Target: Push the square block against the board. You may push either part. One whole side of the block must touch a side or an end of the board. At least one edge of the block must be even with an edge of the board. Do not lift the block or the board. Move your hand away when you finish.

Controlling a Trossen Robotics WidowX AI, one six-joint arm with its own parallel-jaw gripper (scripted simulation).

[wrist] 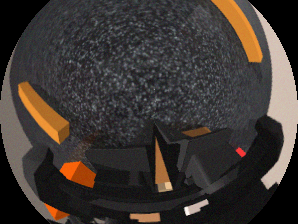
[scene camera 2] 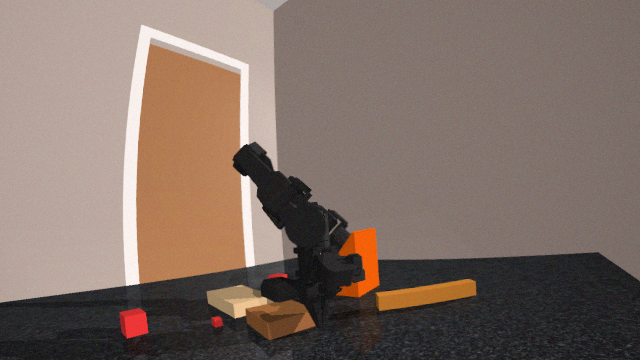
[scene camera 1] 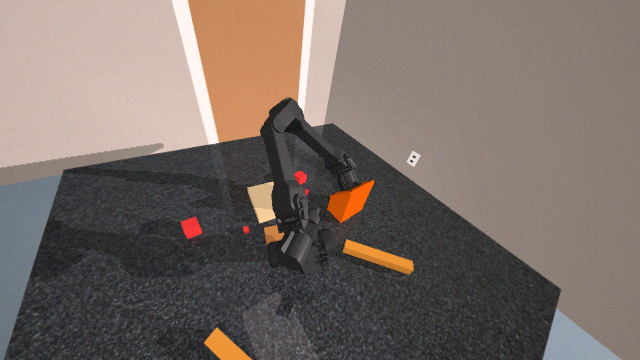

Labels:
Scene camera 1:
my gripper: 300, 260
tan block: 260, 195
orange board: 352, 248

